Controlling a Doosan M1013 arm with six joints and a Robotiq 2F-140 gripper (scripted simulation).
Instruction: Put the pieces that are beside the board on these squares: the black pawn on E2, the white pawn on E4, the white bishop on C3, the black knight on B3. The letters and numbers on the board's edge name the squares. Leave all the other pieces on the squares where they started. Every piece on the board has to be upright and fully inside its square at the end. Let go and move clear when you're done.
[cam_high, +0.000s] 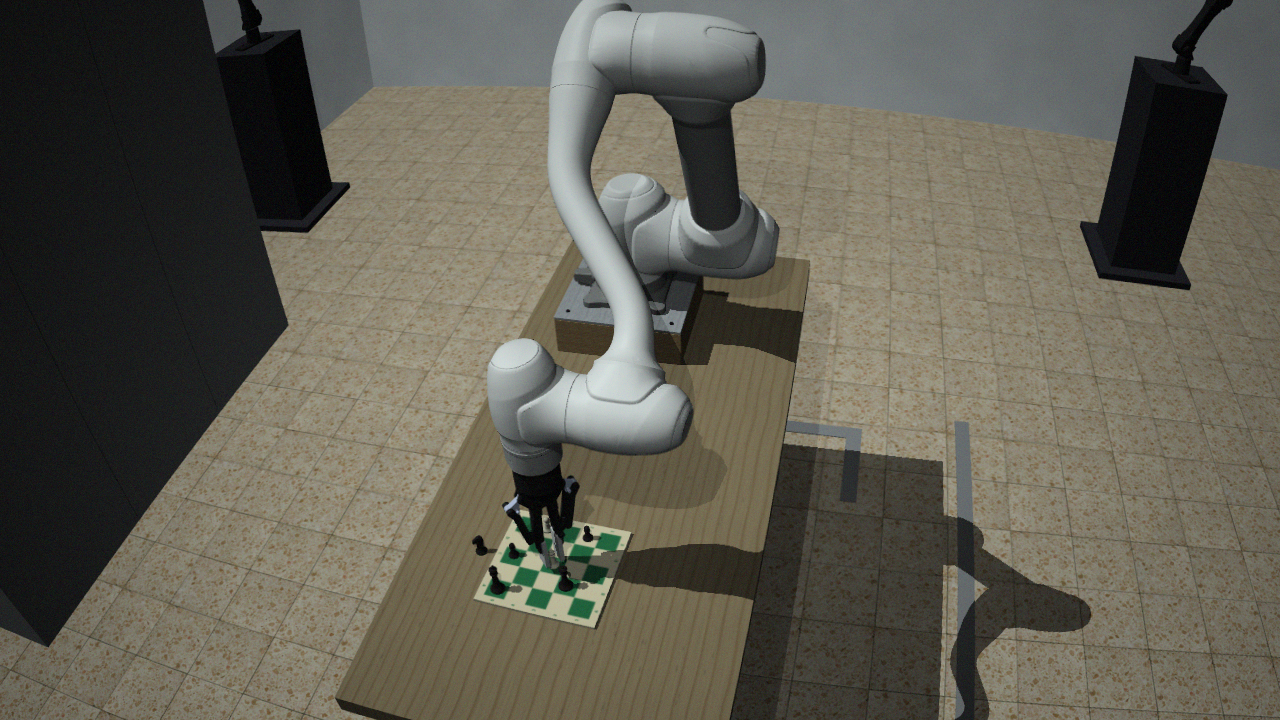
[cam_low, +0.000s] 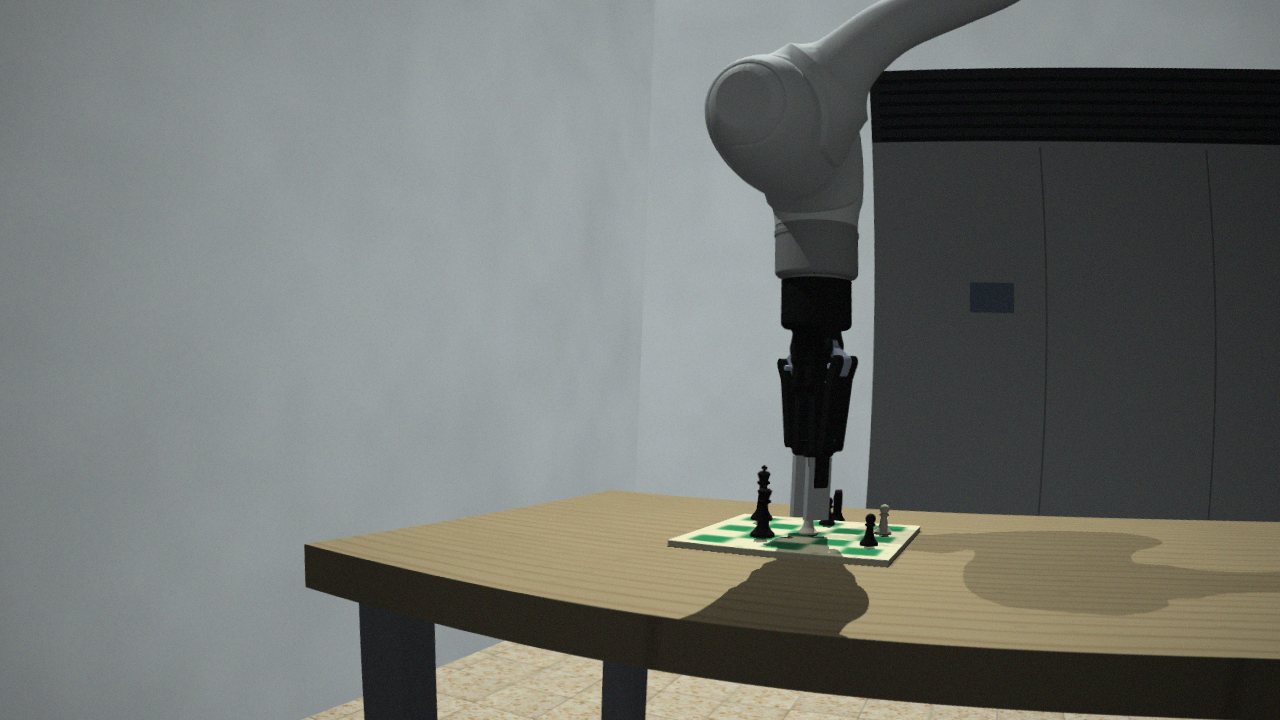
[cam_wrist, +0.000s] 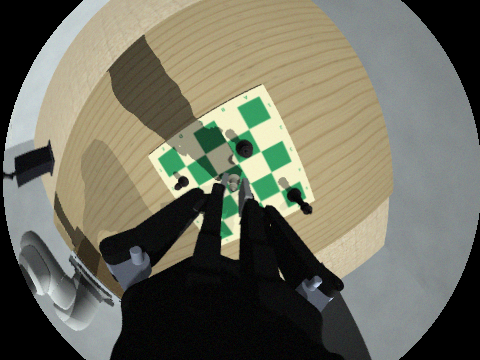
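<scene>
My gripper is now 30 mm above the white bishop. From my hand the other things lie so: white pawn: 80 mm behind, 30 mm to the right, 40 mm below; black knight: 10 mm behind, 140 mm to the right, 40 mm below; green-and-cream chessboard: 50 mm below.
</scene>
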